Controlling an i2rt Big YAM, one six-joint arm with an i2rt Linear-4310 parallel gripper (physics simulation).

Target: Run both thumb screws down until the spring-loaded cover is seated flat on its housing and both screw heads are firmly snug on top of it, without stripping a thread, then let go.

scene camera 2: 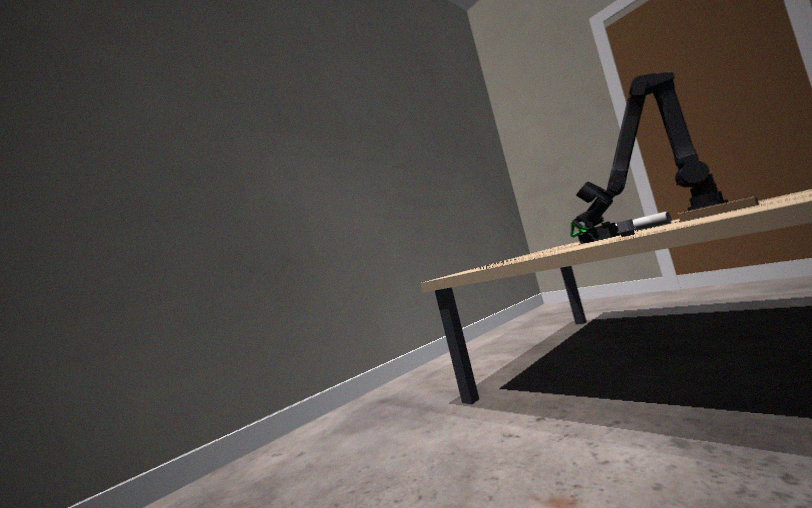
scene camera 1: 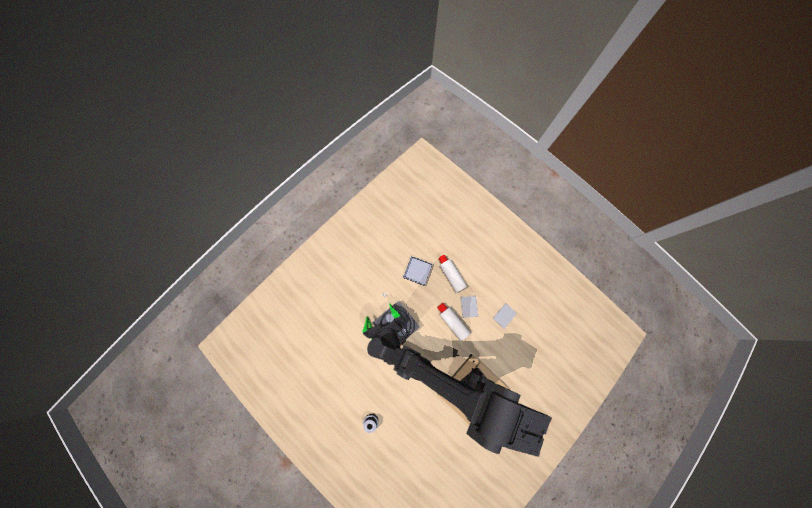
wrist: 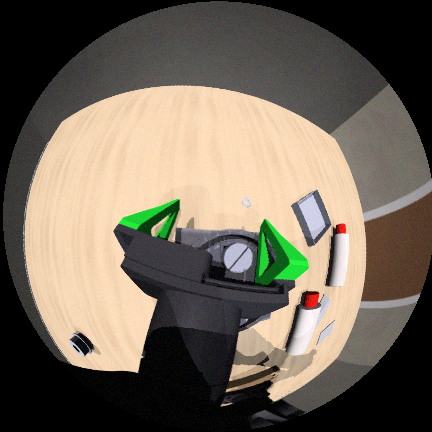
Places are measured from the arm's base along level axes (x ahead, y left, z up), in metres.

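Where they show: gripper, fingertip midpoint: [scene camera 2: 578,232] [scene camera 1: 378,310] [wrist: 220,212]; arm's base, link origin: [scene camera 2: 708,207] [scene camera 1: 471,386] [wrist: 244,392].
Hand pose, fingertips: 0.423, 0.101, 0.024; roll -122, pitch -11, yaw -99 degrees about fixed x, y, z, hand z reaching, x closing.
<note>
Things, the pixels of their top centre, and the offset from my fingertips, as dx, dy, dz. "*": a spot on its surface instead.
- dark housing with its cover, surface spot: [wrist: 190,234] * -0.026, +0.029, -0.010
- slotted silver screw head, surface spot: [wrist: 238,257] * -0.047, -0.017, +0.015
- shallow square tray, top centre: [wrist: 317,214] [scene camera 1: 417,270] +0.035, -0.209, -0.030
- small ring, top centre: [wrist: 246,201] +0.038, -0.052, -0.048
- small dark-and-silver cylinder, top centre: [scene camera 2: 624,220] [scene camera 1: 369,426] -0.304, +0.263, -0.001
The dark housing with its cover [scene camera 1: 408,320] [wrist: 190,234] stands on the table, partly hidden by my gripper. One slotted silver screw head [wrist: 238,257] shows on the cover in the wrist view, between the fingers and nearer the right one. The second screw head cannot be made out; my gripper hides that part. My gripper [scene camera 1: 380,318] [wrist: 220,212] is open, its green fingers wide apart and nothing between them gripped. It is over the edge of the housing, low above the table in the second scene view. Whether the cover lies flat cannot be told.
Two white bottles with red caps [scene camera 1: 453,274] [scene camera 1: 455,322] lie right of the housing. A shallow square tray [scene camera 1: 417,271] [wrist: 312,218], two flat grey pieces [scene camera 1: 469,306] [scene camera 1: 504,315], a small ring [wrist: 242,202] and a small dark-and-silver cylinder [scene camera 1: 370,422] [wrist: 81,344] are around it.
</note>
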